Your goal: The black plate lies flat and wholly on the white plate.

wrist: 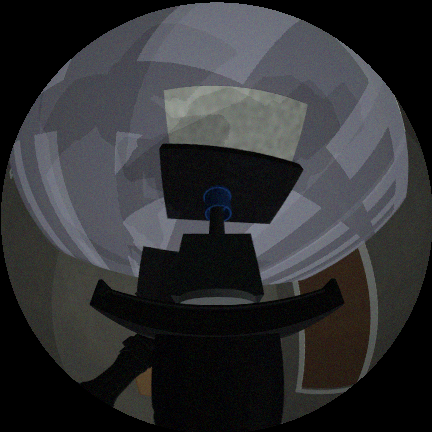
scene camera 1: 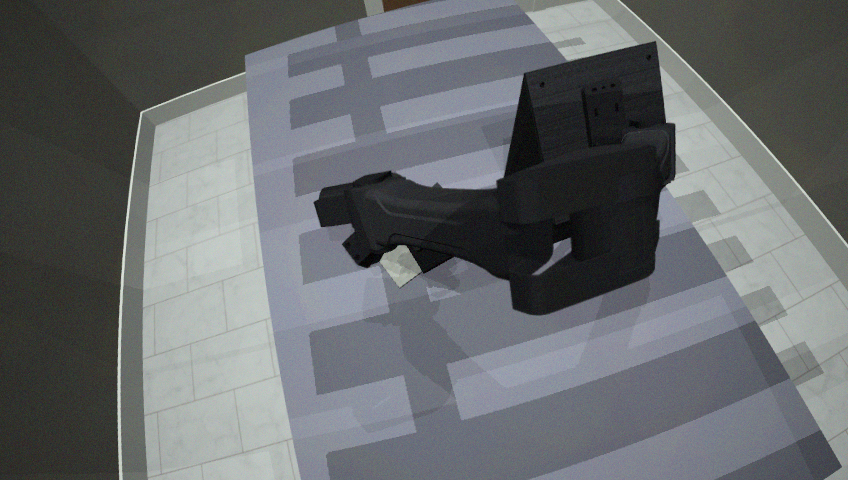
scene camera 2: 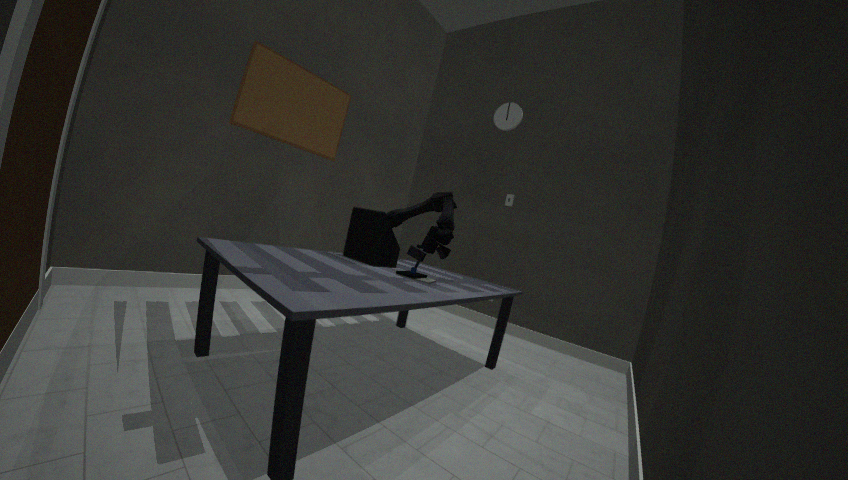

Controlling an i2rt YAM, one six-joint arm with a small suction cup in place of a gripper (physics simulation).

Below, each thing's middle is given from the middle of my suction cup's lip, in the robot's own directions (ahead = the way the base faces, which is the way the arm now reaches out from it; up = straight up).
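My suction cup is 1 cm short of the black plate (wrist: 259, 183), 1 cm to the left of it, and 1 cm above it. As for the white plate (scene camera 1: 400, 264), that's 3 cm ahead of my suction cup, 1 cm to the right of it and 2 cm below it.
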